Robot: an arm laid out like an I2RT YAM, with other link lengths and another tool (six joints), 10 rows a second.
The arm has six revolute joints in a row. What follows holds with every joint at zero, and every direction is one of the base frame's.
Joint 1 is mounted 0.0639 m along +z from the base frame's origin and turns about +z.
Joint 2 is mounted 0.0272 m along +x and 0.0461 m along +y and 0.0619 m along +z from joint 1 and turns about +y.
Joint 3 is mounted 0.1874 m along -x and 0.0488 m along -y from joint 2 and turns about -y.
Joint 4 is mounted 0.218 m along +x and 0.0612 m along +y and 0.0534 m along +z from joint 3 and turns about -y.
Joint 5 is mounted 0.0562 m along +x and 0.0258 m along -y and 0.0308 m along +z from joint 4 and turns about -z.
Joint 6 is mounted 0.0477 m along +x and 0.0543 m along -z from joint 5 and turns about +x.
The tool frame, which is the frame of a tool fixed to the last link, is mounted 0.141 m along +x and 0.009 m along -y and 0.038 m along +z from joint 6; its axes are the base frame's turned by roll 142.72, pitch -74.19 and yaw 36.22 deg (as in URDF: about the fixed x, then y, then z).
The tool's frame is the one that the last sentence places.
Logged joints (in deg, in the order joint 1, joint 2, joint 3, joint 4, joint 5, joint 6), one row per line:
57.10, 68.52, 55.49, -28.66, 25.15, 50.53
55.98, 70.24, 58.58, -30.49, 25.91, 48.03
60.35, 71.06, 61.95, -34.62, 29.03, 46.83
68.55, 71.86, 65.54, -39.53, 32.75, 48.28
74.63, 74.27, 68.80, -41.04, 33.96, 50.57
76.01, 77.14, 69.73, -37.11, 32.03, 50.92
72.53, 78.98, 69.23, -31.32, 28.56, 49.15
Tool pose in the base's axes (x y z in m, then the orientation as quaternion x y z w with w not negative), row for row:
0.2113, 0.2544, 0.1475, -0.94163, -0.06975, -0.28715, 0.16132
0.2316, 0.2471, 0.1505, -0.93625, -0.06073, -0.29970, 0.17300
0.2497, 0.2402, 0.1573, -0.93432, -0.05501, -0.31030, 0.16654
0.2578, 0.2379, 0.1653, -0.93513, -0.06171, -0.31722, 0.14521
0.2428, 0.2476, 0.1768, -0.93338, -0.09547, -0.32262, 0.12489
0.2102, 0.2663, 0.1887, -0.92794, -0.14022, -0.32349, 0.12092
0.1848, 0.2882, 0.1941, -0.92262, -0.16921, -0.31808, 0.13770
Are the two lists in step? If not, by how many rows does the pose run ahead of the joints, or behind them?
The pose runs 2 rows behind the joints: the pose in row i belongs to the joints in row i - 2.
